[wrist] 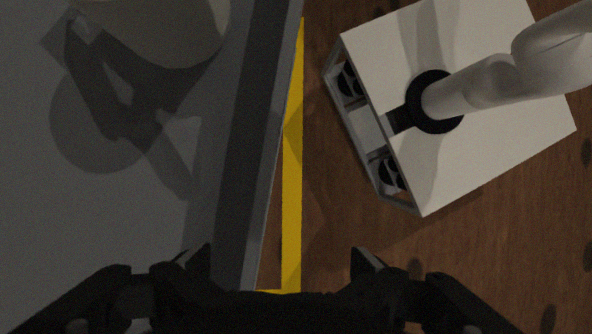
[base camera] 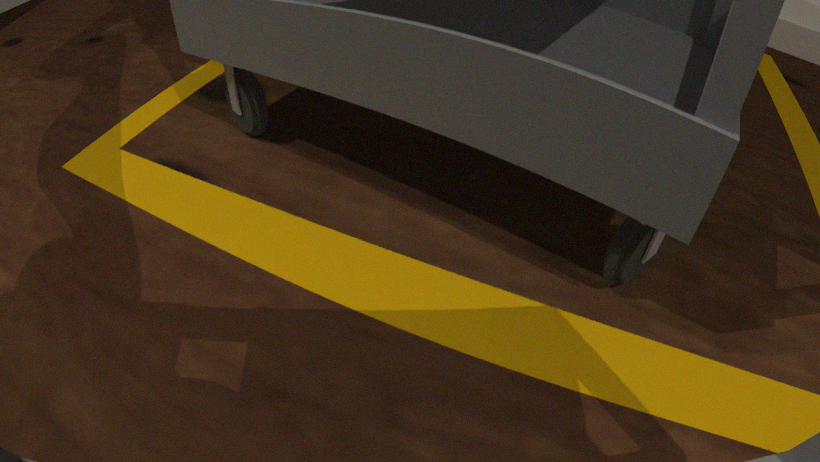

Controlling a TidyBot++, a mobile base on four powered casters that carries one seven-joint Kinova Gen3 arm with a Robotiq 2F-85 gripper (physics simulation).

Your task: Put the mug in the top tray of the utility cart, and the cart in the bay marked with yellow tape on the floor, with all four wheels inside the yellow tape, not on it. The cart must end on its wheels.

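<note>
The grey utility cart (base camera: 430,97) stands upright on its wheels. Its two near wheels, one at the left (base camera: 247,106) and one at the right (base camera: 628,252), are on the floor inside the yellow tape (base camera: 321,258) (wrist: 292,210), apart from it. The far wheels are hidden. In the wrist view the mug (wrist: 165,37) shows in part at the upper left, in the cart's top tray (wrist: 115,220). My gripper (wrist: 281,261) is open and empty, above the tray's edge and the tape, well below the mug in the picture.
My white mobile base (wrist: 490,150) and the arm (wrist: 465,92) show at the right of the wrist view, outside the tape beside the cart. A pale wall base (base camera: 803,34) stands behind the cart at the upper right of the base view.
</note>
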